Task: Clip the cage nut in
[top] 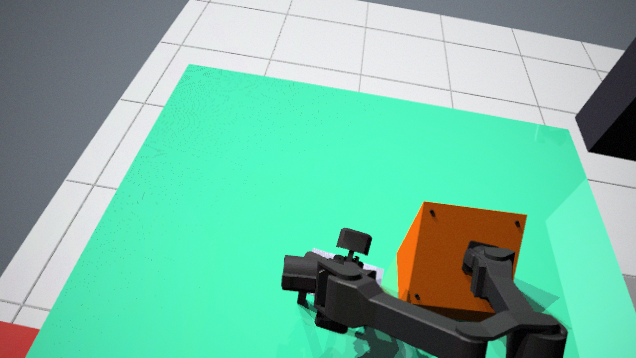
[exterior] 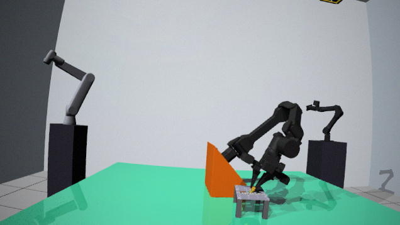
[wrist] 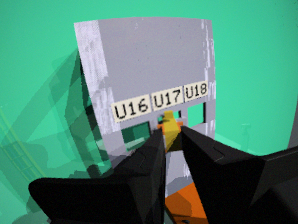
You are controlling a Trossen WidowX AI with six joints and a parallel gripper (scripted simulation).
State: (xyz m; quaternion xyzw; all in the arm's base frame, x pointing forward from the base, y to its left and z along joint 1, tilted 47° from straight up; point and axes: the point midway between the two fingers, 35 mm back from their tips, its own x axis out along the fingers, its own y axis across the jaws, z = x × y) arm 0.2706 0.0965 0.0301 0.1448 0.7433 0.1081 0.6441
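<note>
My gripper tip is now 10 mm above the yellow cage nut.
</note>
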